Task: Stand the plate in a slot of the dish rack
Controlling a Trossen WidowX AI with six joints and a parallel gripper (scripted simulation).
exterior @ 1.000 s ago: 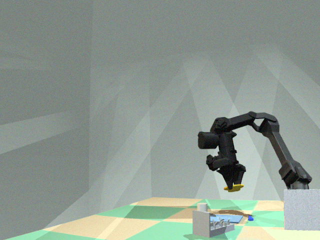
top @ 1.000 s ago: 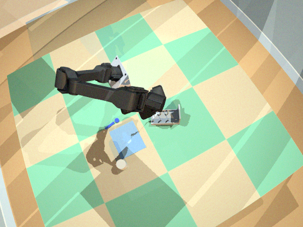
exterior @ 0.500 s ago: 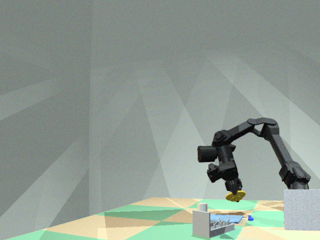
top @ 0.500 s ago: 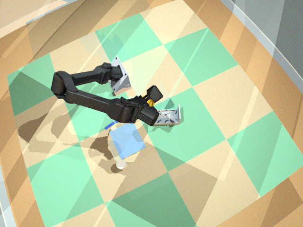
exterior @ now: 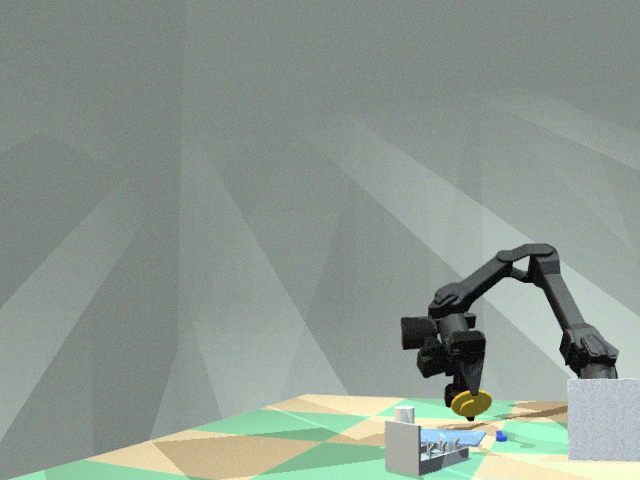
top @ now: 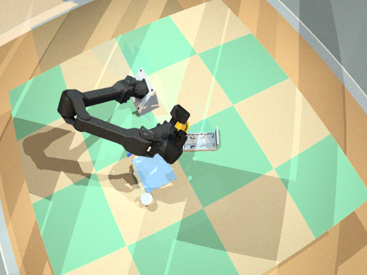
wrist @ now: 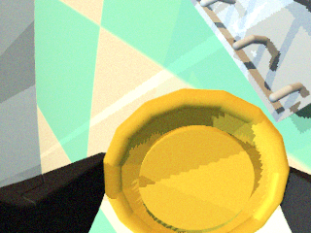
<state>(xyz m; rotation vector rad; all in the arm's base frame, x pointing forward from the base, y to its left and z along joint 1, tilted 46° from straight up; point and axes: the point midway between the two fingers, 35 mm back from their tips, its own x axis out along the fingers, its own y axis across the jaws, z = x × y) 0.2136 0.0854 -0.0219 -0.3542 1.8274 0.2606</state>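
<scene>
Now: the dish rack 70 mm below my gripper tip, 60 mm ahead of it and 50 mm to the left of it. The rest, counted from my gripper tip: blue spoon 200 mm to the right, 90 mm below; white cylinder 220 mm to the right, 220 mm ahead, 70 mm below; yellow plate 10 mm above.
</scene>
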